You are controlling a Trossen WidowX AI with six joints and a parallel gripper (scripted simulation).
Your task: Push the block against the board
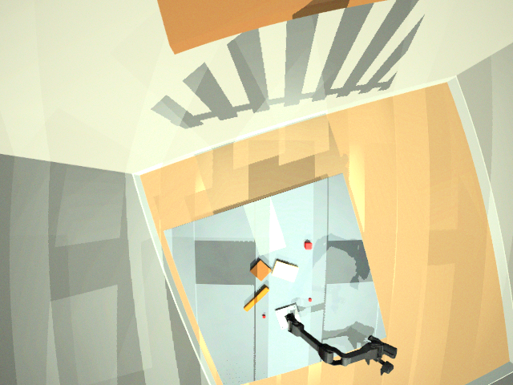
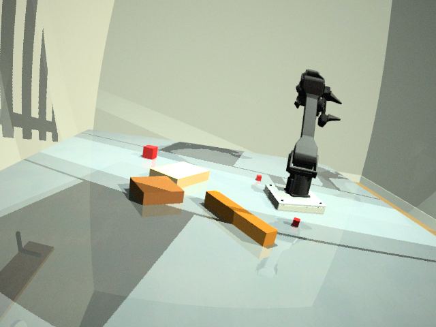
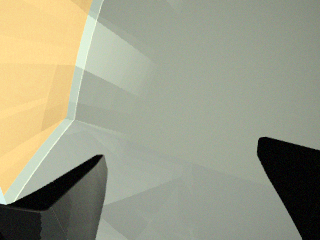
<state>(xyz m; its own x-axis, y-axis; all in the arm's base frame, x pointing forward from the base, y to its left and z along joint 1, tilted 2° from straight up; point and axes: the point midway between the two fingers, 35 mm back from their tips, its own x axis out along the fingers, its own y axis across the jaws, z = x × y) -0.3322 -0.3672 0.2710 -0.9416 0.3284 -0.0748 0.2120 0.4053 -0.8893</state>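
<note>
Now: gripper tip 760 mm short of the orange square block, 400 mm to the right of it and 290 mm above it. Round my gripper tip: flat pale block: 690 mm ahead, 290 mm below, 250 mm to the left; red cube: 790 mm ahead, 280 mm below, 40 mm to the left; long orange board: 590 mm ahead, 510 mm to the left, 290 mm below.
</note>
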